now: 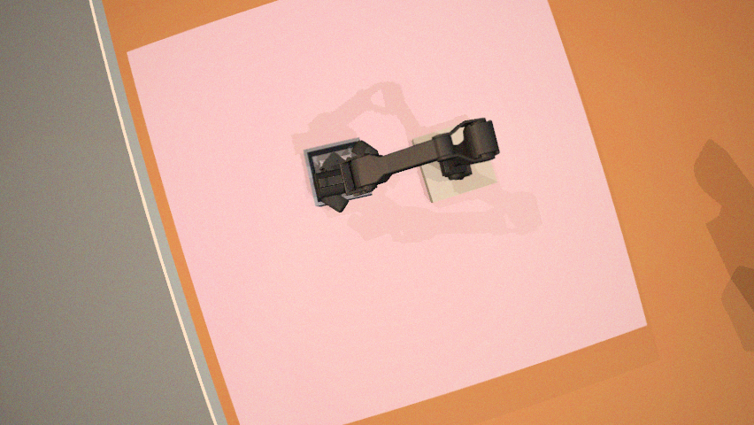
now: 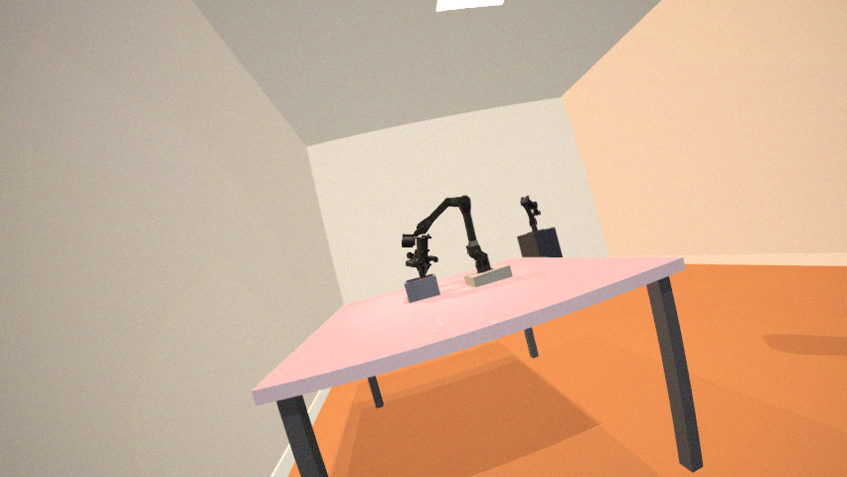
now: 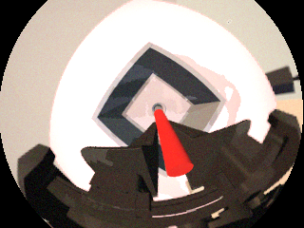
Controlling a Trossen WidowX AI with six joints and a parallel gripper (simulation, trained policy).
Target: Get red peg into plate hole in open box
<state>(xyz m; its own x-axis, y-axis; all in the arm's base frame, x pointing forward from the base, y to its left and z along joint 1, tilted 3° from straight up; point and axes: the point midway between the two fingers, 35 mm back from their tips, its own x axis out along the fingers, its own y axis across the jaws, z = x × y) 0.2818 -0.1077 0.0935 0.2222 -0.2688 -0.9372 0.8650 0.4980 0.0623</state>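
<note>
My gripper tip is now 30 mm below the red peg. The rest, counted from my gripper tip: grey box (10 mm ahead, 20 mm to the right, 70 mm below); then plate (10 mm ahead, 20 mm to the right, 50 mm below).
</note>
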